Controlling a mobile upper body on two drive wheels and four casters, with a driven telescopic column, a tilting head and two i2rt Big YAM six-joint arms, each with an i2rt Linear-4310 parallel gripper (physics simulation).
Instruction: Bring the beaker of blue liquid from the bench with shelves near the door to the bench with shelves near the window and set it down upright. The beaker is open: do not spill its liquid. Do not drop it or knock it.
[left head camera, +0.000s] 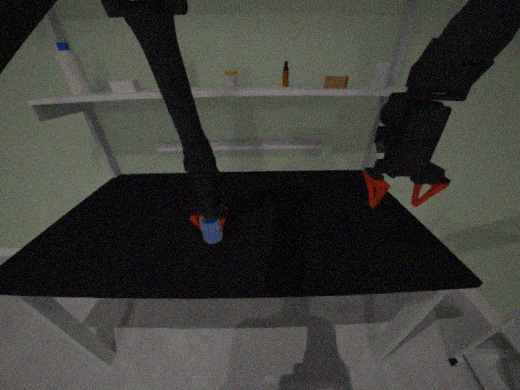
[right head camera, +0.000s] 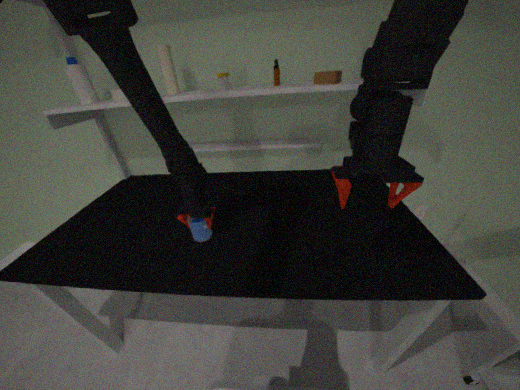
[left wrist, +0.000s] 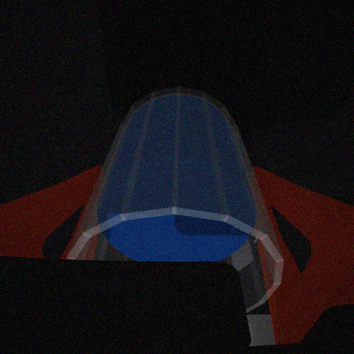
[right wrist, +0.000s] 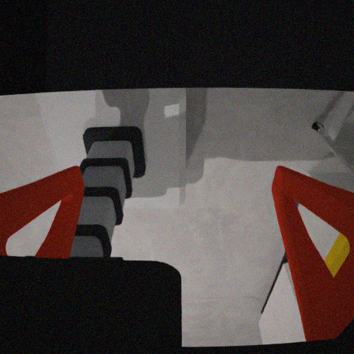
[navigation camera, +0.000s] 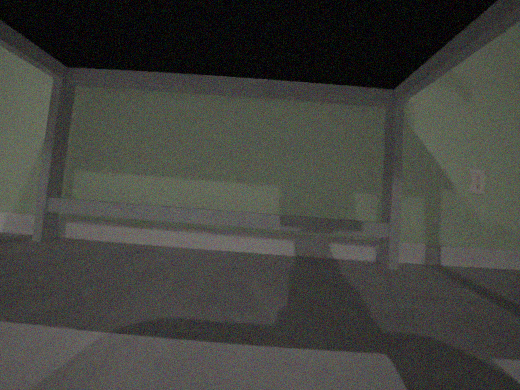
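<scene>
A clear open beaker of blue liquid (left head camera: 212, 233) (right head camera: 201, 231) (left wrist: 176, 165) is over the black-topped bench (left head camera: 300, 240) (right head camera: 300, 240), left of the middle, and looks about upright. My left gripper (left head camera: 210, 222) (right head camera: 198, 221) (left wrist: 177, 176) is shut on it, with one red finger against each side. The liquid lies below the rim in the left wrist view. I cannot tell whether the beaker's base touches the dark top. My right gripper (left head camera: 394, 205) (right head camera: 368, 206) (right wrist: 177, 176) is wide open and empty, over the bench's right side. The door and window do not show.
A shelf (left head camera: 260, 92) (right head camera: 250, 91) behind the bench holds a blue-capped bottle (left head camera: 72, 70) (right head camera: 80, 80), a yellow-lidded jar (left head camera: 230, 80), a brown dropper bottle (left head camera: 285, 76) and an orange-brown box (left head camera: 336, 82). Bench legs and a low crossbar (navigation camera: 175, 212) show in the navigation view.
</scene>
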